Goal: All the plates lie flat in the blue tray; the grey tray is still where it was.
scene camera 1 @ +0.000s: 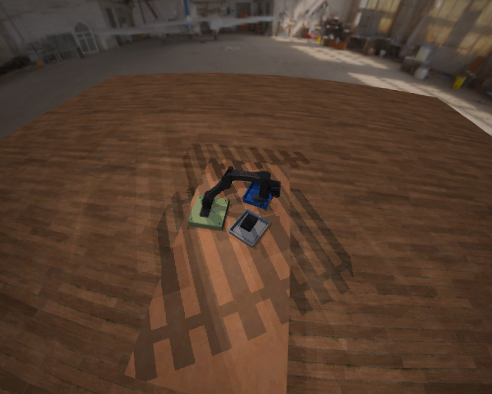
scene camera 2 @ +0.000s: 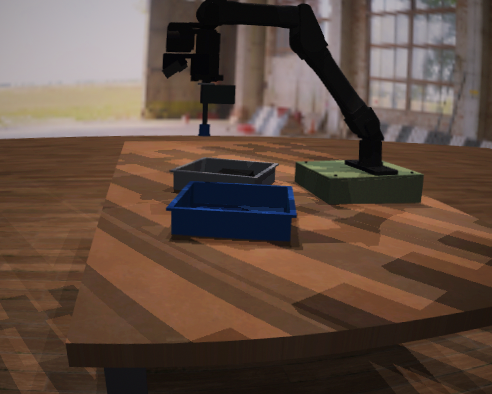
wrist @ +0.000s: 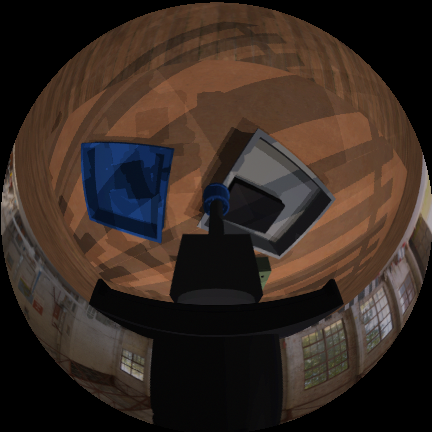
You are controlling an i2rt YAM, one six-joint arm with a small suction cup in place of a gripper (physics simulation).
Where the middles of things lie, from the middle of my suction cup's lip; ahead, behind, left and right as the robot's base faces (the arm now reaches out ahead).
My suction cup is now 130 mm above the grey tray (scene camera 2: 205, 169), 120 mm to the left of it and 80 mm past it. Also, from my suction cup: blue tray (scene camera 2: 211, 209): 230 mm to the left, 130 mm below, 40 mm behind.
